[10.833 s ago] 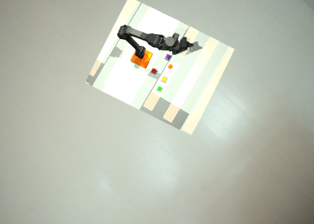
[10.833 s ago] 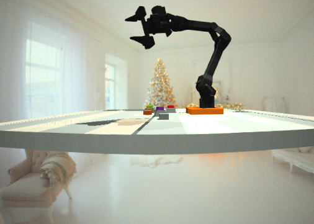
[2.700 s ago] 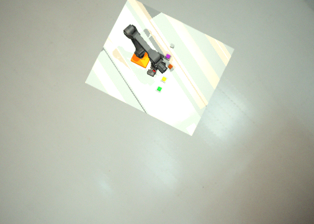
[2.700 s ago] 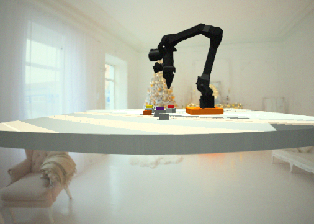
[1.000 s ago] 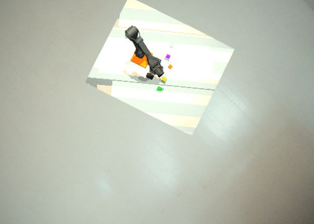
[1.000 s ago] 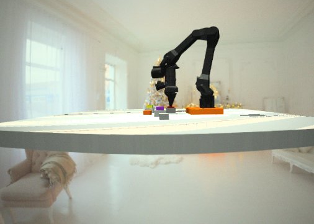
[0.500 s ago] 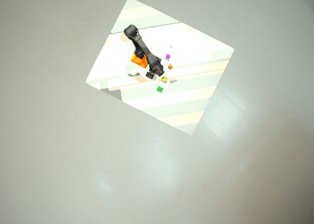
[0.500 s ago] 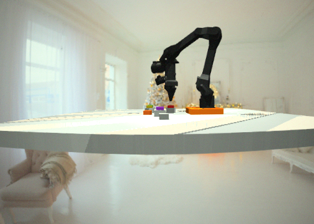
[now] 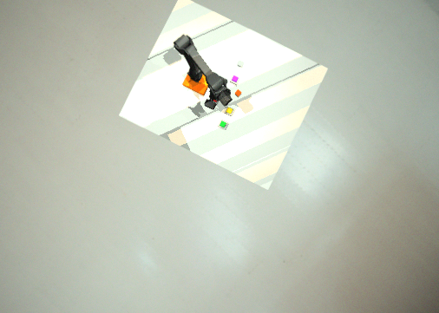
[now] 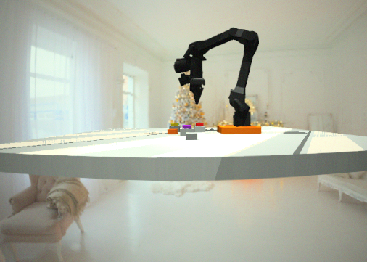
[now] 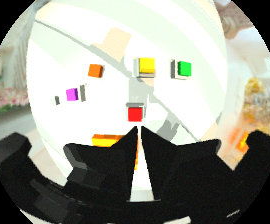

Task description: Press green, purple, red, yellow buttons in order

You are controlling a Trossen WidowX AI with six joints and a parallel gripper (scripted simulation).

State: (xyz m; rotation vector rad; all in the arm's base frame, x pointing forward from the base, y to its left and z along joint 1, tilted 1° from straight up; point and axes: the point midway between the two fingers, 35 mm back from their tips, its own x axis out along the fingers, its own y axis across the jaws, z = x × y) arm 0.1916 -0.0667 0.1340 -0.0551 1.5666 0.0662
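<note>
The yellow button is 110 mm ahead of my gripper tip, 90 mm below it and 20 mm to the right of it. Also, from my gripper tip: red button 100 mm below, 10 mm behind; then green button 120 mm ahead, 110 mm to the right, 90 mm below; then orange block 120 mm to the left, 120 mm below, 90 mm ahead.
</note>
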